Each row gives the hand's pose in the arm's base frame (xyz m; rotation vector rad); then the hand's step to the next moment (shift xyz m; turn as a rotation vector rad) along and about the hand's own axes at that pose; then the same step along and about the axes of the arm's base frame.
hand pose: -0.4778 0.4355 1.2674 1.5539 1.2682 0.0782
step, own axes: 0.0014 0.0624 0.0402 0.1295 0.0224 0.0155
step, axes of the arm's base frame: 0.0666 -0.0167 0.0283 0.0800 0.0876 -0.0586
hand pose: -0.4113 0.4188 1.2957 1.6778 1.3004 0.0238
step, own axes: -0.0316 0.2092 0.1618 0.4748 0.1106 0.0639
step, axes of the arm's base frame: 0.2255 -0.1209 0.0742 0.3179 0.3179 -0.1991
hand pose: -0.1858 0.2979 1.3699 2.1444 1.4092 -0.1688
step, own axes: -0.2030 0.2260 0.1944 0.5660 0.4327 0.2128
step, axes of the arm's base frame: 0.1470 -0.3293 0.0051 0.6695 0.2215 -0.2359
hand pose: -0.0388 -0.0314 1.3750 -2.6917 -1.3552 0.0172
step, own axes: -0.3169 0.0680 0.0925 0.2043 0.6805 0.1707
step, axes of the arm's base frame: -0.1411 -0.2837 -0.1148 0.6544 -0.2187 -0.2407
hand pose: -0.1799 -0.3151 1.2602 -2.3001 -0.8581 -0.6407
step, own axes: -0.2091 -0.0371 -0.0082 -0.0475 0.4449 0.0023
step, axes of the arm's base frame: -0.1691 -0.0696 -0.1083 0.2809 -0.2915 -0.1905
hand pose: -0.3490 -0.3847 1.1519 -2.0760 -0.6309 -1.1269
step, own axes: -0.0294 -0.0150 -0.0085 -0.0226 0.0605 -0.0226
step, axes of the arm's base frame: -0.0296 0.0006 -0.0169 0.0180 -0.0584 -0.0308
